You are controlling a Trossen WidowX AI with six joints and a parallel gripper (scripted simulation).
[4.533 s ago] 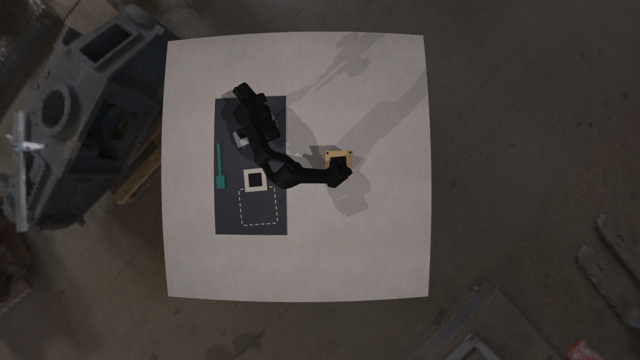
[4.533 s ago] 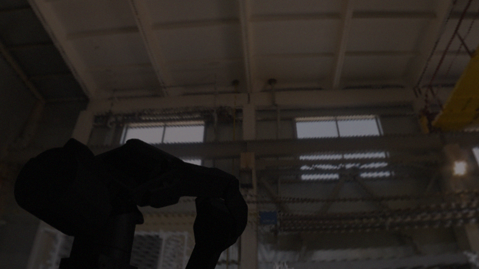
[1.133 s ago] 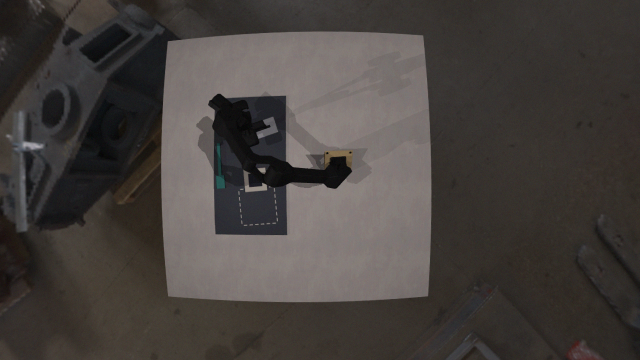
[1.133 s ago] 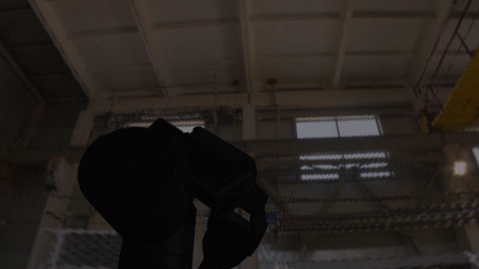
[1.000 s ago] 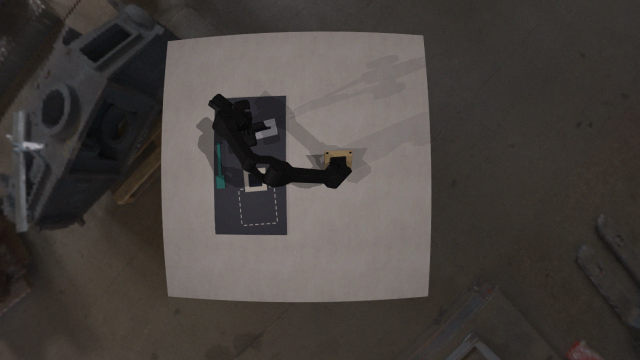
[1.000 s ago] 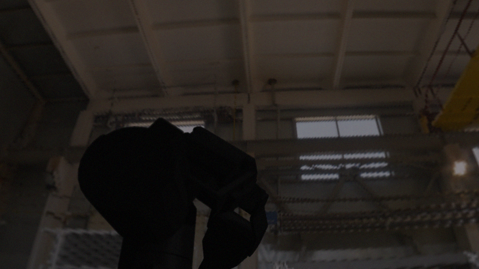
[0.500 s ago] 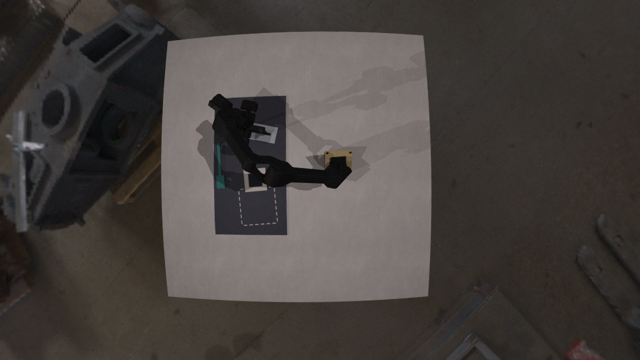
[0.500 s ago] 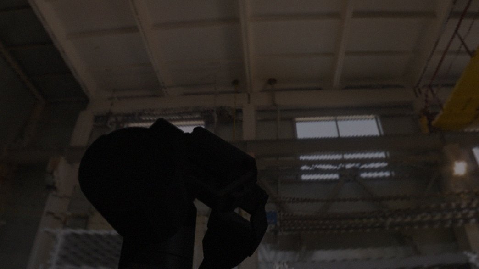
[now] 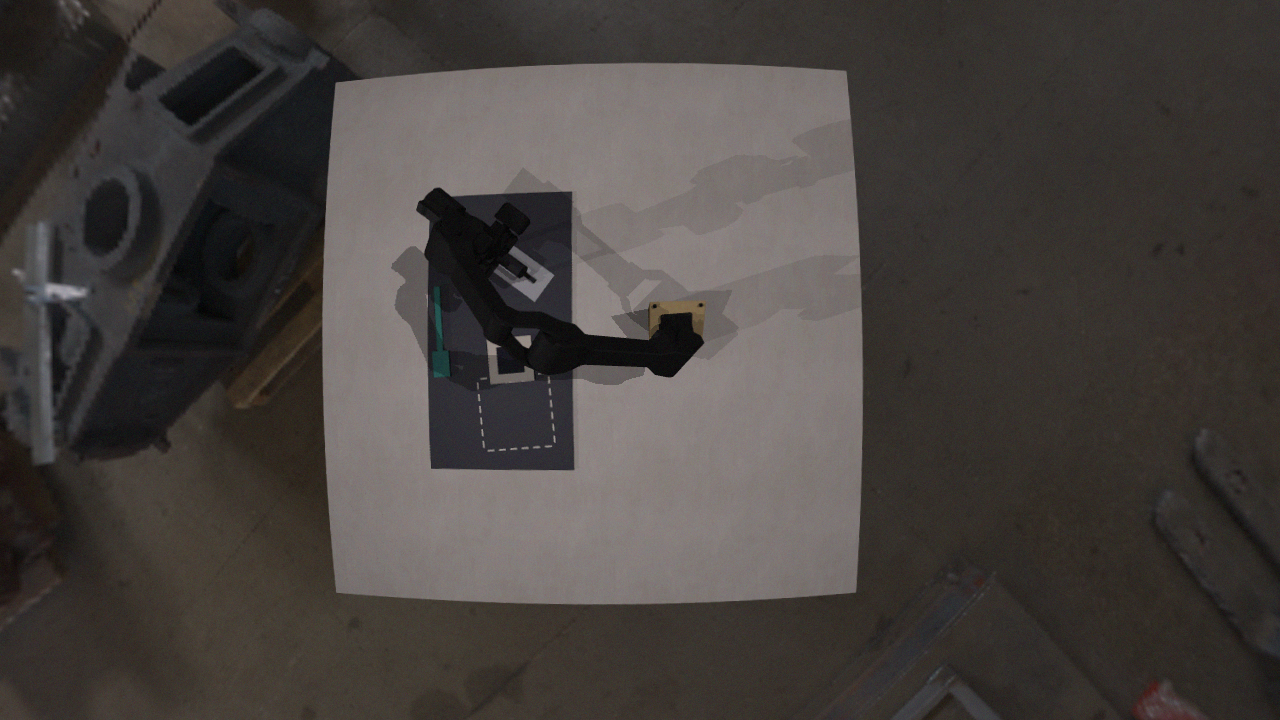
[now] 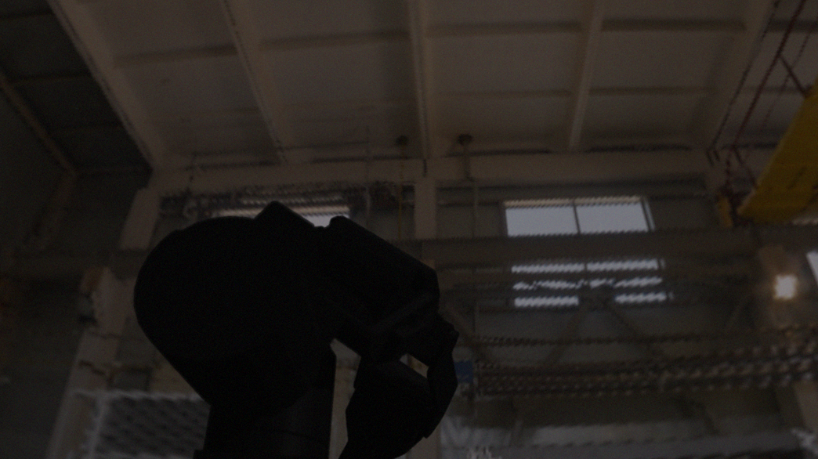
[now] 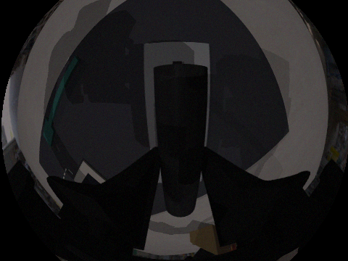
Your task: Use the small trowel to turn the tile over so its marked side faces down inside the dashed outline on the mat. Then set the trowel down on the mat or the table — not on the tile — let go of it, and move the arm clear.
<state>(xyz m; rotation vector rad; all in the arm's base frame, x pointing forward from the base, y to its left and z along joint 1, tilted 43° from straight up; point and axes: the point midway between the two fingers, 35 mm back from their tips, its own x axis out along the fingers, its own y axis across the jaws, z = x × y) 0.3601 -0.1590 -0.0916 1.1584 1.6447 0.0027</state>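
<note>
Now: gripper tip 150 mm to the right of the dark mat, 80 mm above it and 40 mm short of it. The rest, counted from my gripper tip: cream tile 220 mm to the left, 60 mm below, 10 mm ahead; then teal trowel 180 mm ahead, 170 mm to the left, 60 mm below.
</note>
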